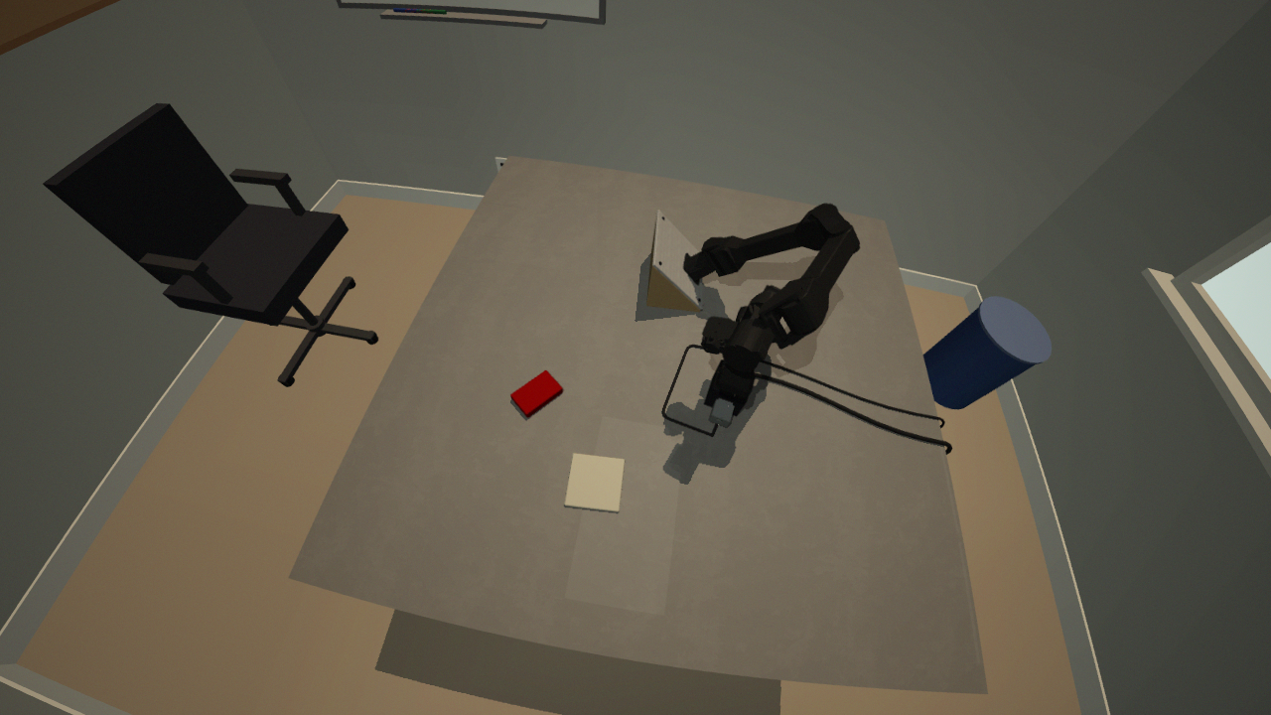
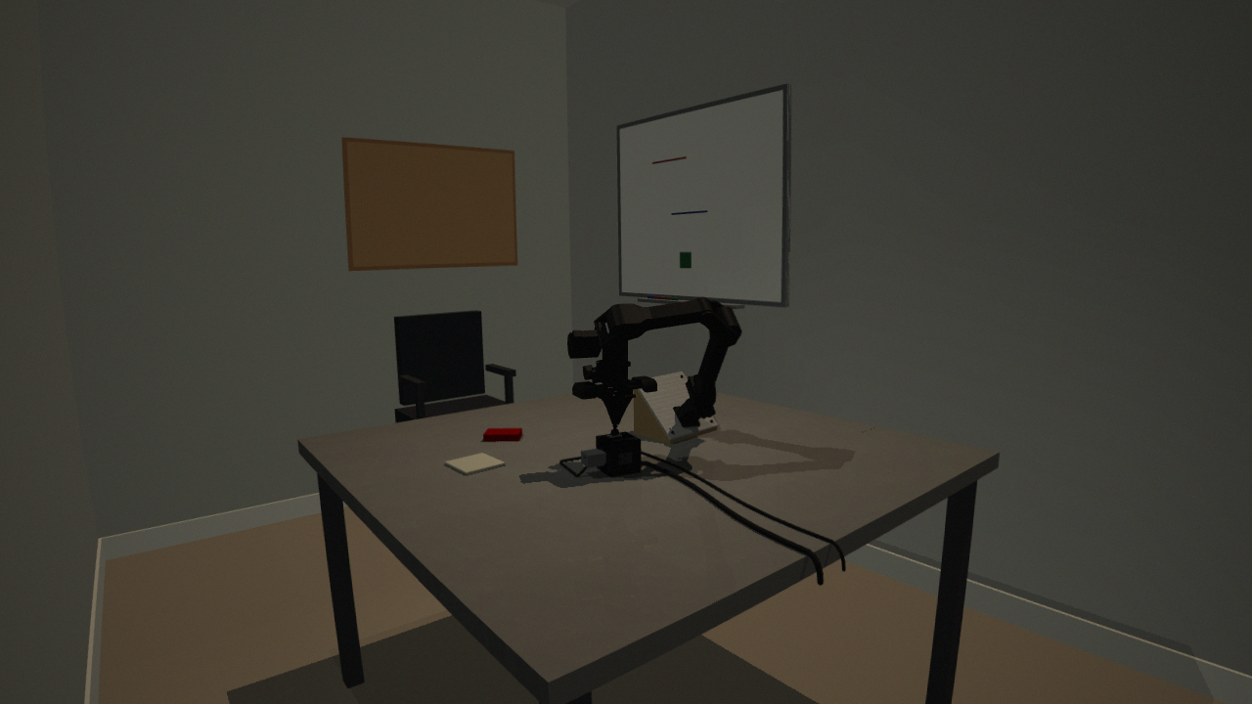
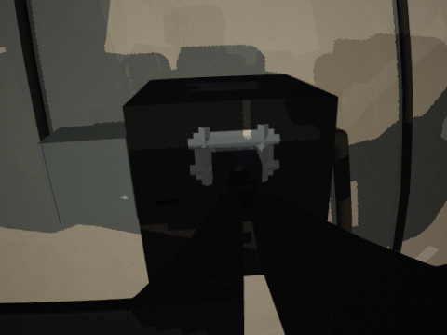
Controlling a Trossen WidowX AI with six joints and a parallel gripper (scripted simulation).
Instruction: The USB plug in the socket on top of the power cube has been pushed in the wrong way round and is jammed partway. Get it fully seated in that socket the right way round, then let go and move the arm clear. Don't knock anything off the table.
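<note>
Now: the dark USB plug 2 cm below my gripper tip. From my gripper tip the other things lie so: silver socket 1 cm to the right, 3 cm below; red block 10 cm ahead, 39 cm to the right, 9 cm below.
</note>
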